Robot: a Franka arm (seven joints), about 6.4 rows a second.
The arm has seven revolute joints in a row. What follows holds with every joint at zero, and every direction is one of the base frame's. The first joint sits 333 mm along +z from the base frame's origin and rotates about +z. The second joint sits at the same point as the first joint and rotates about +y. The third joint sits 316 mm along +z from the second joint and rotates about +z. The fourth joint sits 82.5 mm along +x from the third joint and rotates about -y. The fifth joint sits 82.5 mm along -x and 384 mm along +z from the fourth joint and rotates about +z. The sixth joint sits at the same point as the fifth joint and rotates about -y. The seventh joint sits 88 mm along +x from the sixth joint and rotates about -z. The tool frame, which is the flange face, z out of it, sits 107 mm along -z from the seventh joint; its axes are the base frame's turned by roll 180, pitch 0 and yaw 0 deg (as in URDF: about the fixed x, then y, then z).
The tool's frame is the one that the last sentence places.
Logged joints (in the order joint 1, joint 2, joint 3, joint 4, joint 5, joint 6, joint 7), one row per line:
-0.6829, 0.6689, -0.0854, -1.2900, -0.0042, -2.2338, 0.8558
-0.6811, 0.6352, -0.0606, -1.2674, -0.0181, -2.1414, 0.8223
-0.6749, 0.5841, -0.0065, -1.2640, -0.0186, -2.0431, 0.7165
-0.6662, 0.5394, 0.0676, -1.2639, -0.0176, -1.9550, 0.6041
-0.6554, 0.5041, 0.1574, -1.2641, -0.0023, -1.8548, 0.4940
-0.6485, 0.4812, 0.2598, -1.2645, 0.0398, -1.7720, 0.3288
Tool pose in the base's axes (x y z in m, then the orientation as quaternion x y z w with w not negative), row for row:
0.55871, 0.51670, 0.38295, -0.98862, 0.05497, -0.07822, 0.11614
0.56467, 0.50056, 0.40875, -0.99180, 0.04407, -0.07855, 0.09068
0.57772, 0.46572, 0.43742, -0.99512, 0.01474, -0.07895, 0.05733
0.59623, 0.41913, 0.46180, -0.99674, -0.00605, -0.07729, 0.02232
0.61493, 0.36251, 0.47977, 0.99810, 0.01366, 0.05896, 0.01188
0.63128, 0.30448, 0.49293, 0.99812, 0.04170, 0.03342, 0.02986
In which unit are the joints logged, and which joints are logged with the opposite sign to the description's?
The joints are logged in radians. Opposite sign: joint 1, joint 3, joint 6.
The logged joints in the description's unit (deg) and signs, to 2 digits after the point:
39.13, 38.33, 4.89, -73.91, -0.24, 127.99, 49.03
39.02, 36.39, 3.47, -72.62, -1.04, 122.69, 47.11
38.67, 33.47, 0.37, -72.42, -1.07, 117.06, 41.05
38.17, 30.91, -3.87, -72.42, -1.01, 112.01, 34.61
37.55, 28.88, -9.02, -72.43, -0.13, 106.27, 28.30
37.16, 27.57, -14.89, -72.45, 2.28, 101.53, 18.84

